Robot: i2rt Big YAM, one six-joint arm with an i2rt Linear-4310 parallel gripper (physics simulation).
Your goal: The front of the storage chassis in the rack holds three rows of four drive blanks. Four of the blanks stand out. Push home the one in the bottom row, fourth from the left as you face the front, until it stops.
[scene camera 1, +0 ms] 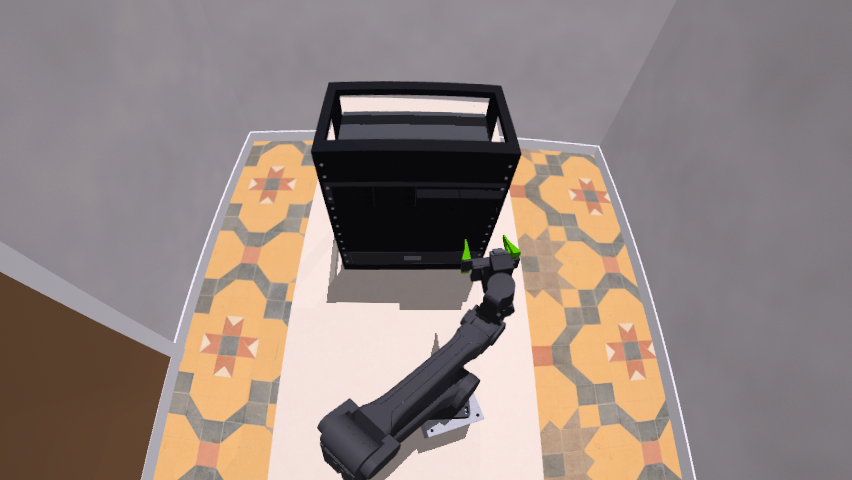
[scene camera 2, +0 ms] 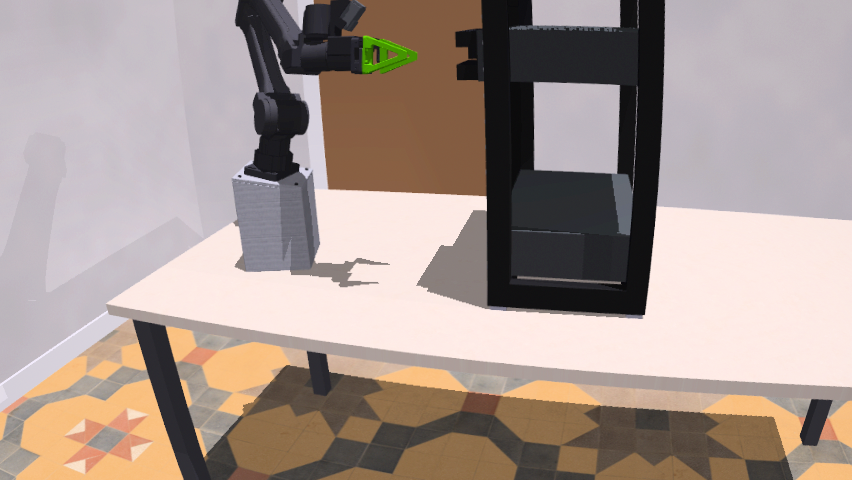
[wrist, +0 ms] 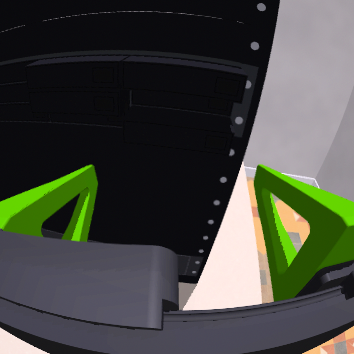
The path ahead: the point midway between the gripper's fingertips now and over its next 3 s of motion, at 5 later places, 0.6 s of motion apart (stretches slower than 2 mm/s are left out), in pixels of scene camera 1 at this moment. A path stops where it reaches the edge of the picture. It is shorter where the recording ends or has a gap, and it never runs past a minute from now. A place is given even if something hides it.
My gripper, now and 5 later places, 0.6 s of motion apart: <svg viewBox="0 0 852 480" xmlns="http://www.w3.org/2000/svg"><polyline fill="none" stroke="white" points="484,238 479,225 479,223 478,218 480,213 480,213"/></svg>
